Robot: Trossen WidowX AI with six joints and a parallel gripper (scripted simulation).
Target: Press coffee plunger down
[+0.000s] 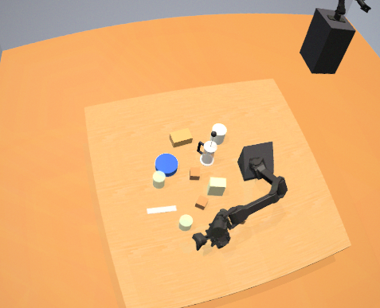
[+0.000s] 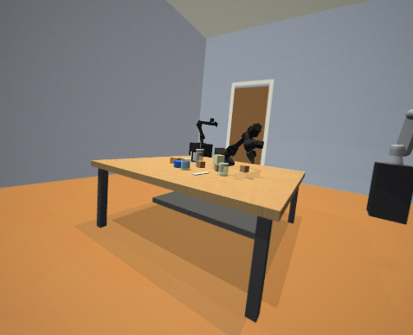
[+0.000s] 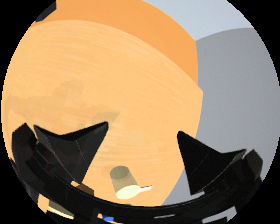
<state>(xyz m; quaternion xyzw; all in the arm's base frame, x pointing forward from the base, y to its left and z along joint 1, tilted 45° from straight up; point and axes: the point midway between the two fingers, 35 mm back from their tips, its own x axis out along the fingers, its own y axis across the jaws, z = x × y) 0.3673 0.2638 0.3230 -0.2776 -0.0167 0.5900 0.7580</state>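
Right now the coffee press is 55 cm to the right of my gripper tip, 13 cm behind it and 1 cm above it. From my gripper tip the other things lie so: blue disc 52 cm to the right, 9 cm below, 8 cm ahead; white strip 28 cm to the right, 15 cm ahead, 11 cm below; tan block 68 cm to the right, 9 cm below, 2 cm behind.
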